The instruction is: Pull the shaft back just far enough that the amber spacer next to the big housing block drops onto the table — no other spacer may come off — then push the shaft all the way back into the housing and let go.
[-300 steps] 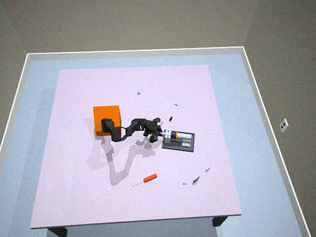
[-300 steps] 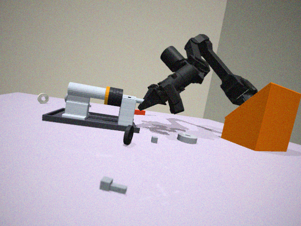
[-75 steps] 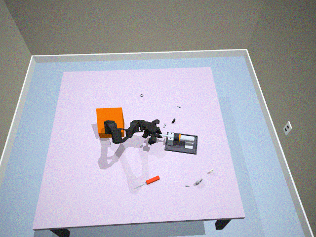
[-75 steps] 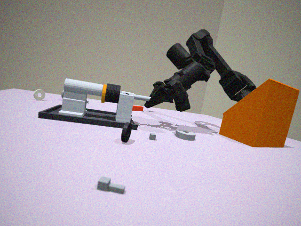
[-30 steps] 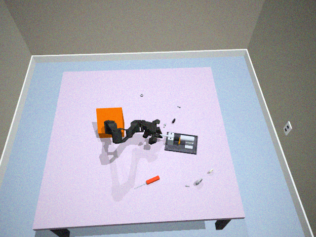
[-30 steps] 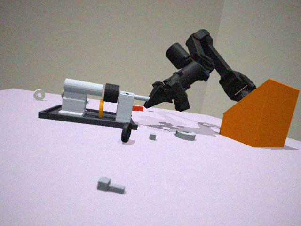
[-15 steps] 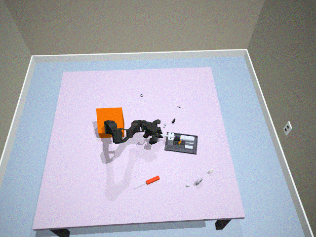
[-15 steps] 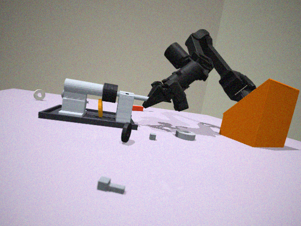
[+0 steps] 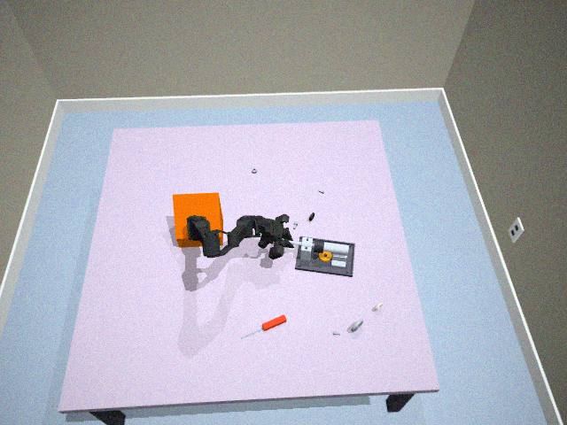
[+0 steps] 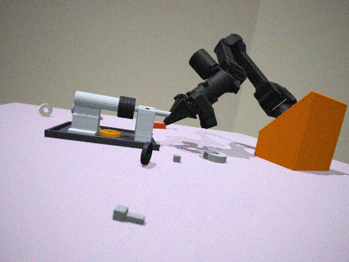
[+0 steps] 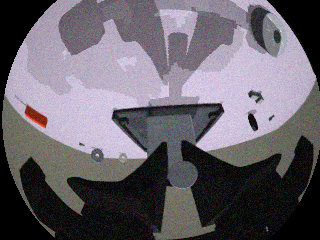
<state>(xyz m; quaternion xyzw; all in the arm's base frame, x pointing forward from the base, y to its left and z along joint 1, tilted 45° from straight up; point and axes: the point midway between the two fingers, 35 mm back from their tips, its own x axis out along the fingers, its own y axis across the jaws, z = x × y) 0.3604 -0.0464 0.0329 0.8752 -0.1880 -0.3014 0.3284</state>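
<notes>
The amber spacer lies 130 mm ahead of my gripper tip, 40 mm below it and 20 mm to the right of it. Round my gripper tip: grey washer (110 mm to the left, 100 mm behind, 50 mm below); grey shaft (40 mm ahead, 20 mm above, 10 mm to the right); black ring (170 mm to the left, 80 mm ahead, 40 mm below).
</notes>
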